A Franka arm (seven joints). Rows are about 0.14 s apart.
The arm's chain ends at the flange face. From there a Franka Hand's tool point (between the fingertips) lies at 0.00 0.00 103.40 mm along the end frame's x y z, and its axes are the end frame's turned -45 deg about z.
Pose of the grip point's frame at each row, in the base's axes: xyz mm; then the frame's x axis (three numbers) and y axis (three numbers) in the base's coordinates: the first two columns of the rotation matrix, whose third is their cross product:
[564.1 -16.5 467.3 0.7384 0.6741 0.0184 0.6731 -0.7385 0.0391]
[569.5 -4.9 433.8 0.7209 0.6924 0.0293 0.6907 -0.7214 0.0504]
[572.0 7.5 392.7 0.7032 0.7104 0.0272 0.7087 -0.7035 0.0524]
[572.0 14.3 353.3 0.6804 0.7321 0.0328 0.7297 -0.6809 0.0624]
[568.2 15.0 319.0 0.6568 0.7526 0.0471 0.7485 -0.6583 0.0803]
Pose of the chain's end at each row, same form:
[560.0 -14.8 570.6 0.9981 -0.0455 0.0407 -0.0462 -0.9989 0.0146]
[563.7 -3.2 537.0 0.9982 -0.0205 0.0564 -0.0214 -0.9997 0.0149]
[566.2 9.3 495.9 0.9984 0.0049 0.0563 0.0039 -0.9998 0.0178]
[565.0 16.2 456.4 0.9971 0.0362 0.0673 0.0349 -0.9991 0.0209]
[558.7 16.8 422.0 0.9937 0.0667 0.0901 0.0648 -0.9977 0.0235]

